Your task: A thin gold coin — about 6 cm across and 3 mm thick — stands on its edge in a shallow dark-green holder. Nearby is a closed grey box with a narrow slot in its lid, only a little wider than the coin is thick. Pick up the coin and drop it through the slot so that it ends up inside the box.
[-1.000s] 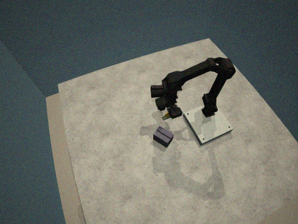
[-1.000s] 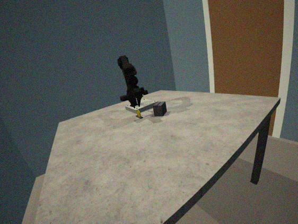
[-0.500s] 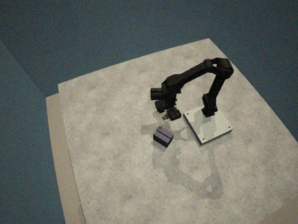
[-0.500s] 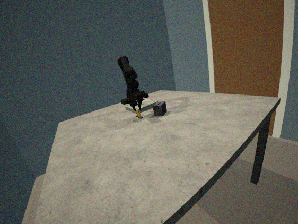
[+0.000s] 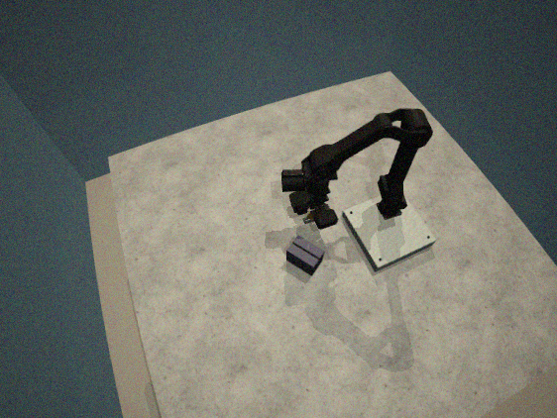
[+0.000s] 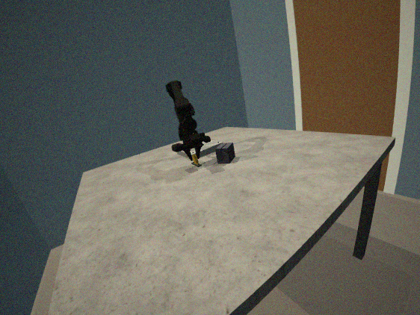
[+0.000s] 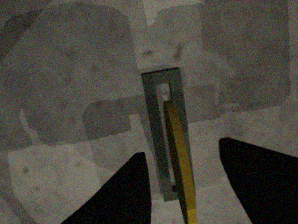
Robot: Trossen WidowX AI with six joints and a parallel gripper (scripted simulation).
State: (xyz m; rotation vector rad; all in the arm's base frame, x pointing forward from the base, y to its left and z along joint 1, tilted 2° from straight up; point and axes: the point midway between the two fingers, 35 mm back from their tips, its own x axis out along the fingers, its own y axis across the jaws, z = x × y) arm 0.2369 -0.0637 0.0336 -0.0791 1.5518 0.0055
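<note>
My gripper tip is now right at the gold coin.
</note>
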